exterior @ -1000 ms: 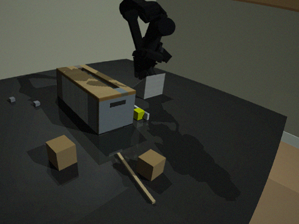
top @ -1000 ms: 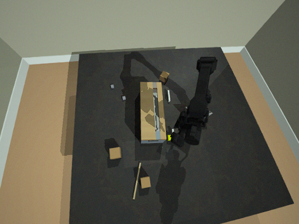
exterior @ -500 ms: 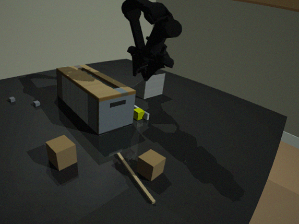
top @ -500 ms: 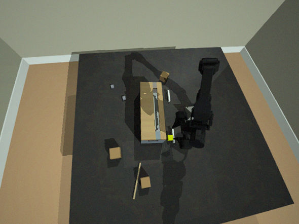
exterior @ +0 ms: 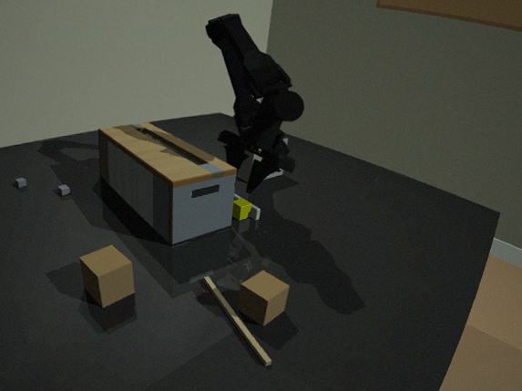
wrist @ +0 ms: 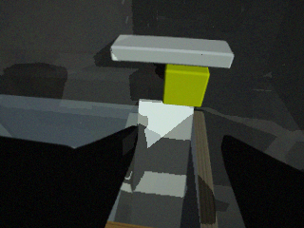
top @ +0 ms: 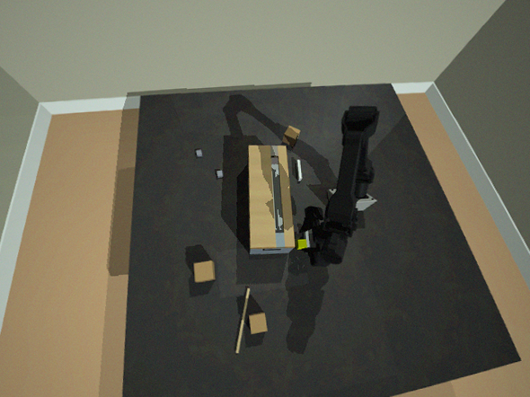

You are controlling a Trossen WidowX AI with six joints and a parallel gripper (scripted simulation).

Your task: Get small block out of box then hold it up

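The yellow-green block is 5 cm below my gripper tip and 1 cm behind it. Also, from my gripper tip: thin wooden stick (22 cm to the left, 22 cm ahead, 7 cm below); tan cube (47 cm to the right, 5 cm behind, 4 cm below); long box (17 cm to the right, 6 cm ahead, 1 cm below).
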